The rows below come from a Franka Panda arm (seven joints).
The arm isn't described. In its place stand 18 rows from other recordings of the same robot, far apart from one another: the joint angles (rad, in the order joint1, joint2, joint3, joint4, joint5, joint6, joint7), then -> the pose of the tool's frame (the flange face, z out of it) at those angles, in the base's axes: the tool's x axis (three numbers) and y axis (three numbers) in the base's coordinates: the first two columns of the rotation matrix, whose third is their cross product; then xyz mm.
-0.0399, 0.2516, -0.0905, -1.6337, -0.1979, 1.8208, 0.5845 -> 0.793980, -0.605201, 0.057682, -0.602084, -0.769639, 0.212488, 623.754, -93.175, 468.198
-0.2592, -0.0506, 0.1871, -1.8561, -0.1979, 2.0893, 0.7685 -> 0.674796, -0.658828, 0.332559, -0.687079, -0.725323, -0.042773, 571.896, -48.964, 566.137
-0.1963, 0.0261, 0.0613, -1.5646, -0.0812, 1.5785, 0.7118 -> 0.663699, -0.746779, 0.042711, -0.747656, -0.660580, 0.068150, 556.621, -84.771, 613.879
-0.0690, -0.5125, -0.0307, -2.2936, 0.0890, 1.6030, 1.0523 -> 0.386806, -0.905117, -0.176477, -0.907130, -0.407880, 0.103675, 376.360, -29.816, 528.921
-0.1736, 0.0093, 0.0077, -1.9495, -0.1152, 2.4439, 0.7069 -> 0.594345, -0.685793, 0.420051, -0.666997, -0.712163, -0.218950, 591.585, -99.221, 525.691
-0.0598, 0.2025, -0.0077, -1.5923, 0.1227, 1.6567, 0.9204 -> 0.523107, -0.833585, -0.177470, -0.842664, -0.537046, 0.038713, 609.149, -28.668, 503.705
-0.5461, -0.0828, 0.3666, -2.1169, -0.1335, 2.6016, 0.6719 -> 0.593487, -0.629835, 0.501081, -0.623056, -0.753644, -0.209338, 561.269, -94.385, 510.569
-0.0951, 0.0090, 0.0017, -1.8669, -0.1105, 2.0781, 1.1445 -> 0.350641, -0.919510, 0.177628, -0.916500, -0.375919, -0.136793, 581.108, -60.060, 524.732
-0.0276, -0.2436, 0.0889, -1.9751, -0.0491, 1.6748, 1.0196 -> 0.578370, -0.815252, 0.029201, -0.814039, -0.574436, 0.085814, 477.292, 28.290, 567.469
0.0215, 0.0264, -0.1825, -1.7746, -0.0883, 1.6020, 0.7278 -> 0.629755, -0.771897, -0.087083, -0.748230, -0.632896, 0.198983, 540.209, -96.111, 517.809
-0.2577, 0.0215, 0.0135, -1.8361, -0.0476, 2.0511, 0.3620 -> 0.814427, -0.546366, 0.195431, -0.552697, -0.832991, -0.025516, 569.798, -144.698, 529.633
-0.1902, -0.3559, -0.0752, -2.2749, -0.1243, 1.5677, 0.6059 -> 0.624571, -0.745733, -0.231936, -0.694883, -0.666198, 0.270773, 384.566, -120.176, 473.730
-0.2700, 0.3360, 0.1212, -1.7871, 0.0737, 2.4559, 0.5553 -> 0.681451, -0.697465, 0.221737, -0.648718, -0.715900, -0.258171, 661.718, -106.558, 401.991
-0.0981, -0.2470, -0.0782, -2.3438, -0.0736, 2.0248, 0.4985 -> 0.802164, -0.595561, -0.042888, -0.591920, -0.802591, 0.074020, 448.544, -84.893, 424.782
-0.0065, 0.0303, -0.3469, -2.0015, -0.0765, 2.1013, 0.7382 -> 0.491302, -0.864706, 0.104431, -0.869998, -0.492922, 0.011487, 531.817, -198.698, 449.972
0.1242, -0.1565, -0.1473, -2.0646, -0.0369, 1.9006, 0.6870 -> 0.767344, -0.641235, 0.000527, -0.641170, -0.767253, 0.014990, 509.141, -17.370, 500.201
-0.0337, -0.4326, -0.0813, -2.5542, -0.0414, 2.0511, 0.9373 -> 0.519188, -0.853664, -0.041262, -0.851691, -0.520802, 0.058210, 390.380, -47.051, 410.291
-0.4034, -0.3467, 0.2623, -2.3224, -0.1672, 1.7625, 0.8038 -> 0.608327, -0.793555, 0.014448, -0.752414, -0.570804, 0.328720, 415.190, -69.158, 456.929
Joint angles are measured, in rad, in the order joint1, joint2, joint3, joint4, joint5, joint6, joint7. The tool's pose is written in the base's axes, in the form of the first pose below.
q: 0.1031 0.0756 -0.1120 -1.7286 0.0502 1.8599 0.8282
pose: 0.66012, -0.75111, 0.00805, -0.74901, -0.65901, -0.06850, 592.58, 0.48, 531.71
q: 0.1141 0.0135 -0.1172 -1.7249 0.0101 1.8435 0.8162
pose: 0.67772, -0.73237, 0.06581, -0.72778, -0.68086, -0.08223, 577.86, -0.61, 568.02
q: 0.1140 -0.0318 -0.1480 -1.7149 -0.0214 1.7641 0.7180
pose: 0.72960, -0.68012, 0.07156, -0.67918, -0.73286, -0.04050, 559.27, -22.08, 590.69
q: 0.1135 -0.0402 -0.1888 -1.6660 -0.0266 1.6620 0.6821
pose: 0.72730, -0.68518, 0.03952, -0.68547, -0.72806, -0.00760, 547.80, -45.96, 609.19
